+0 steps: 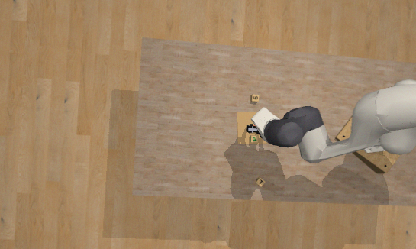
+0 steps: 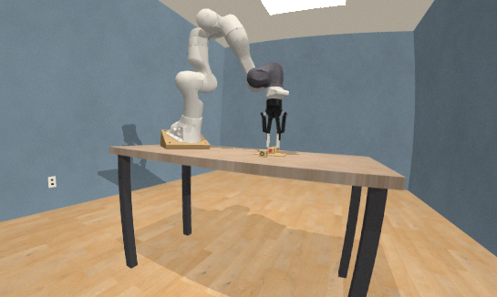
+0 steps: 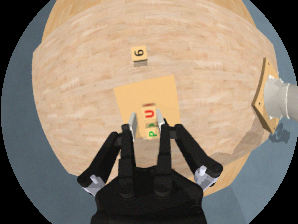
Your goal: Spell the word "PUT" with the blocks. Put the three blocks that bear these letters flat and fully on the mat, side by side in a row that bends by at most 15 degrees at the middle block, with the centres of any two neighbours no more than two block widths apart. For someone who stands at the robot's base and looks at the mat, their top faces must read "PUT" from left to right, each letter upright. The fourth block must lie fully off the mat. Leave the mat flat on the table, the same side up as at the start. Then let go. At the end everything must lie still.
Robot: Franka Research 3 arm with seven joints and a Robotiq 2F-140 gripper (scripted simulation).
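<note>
My hand is 1 cm past the red U block and 5 cm above it. The rest, counted from my hand: green P block: 1 cm behind, 5 cm to the left, 5 cm below; then block marked 6: 13 cm to the right, 5 cm below; then tan mat: 1 cm behind, 7 cm below.
</note>
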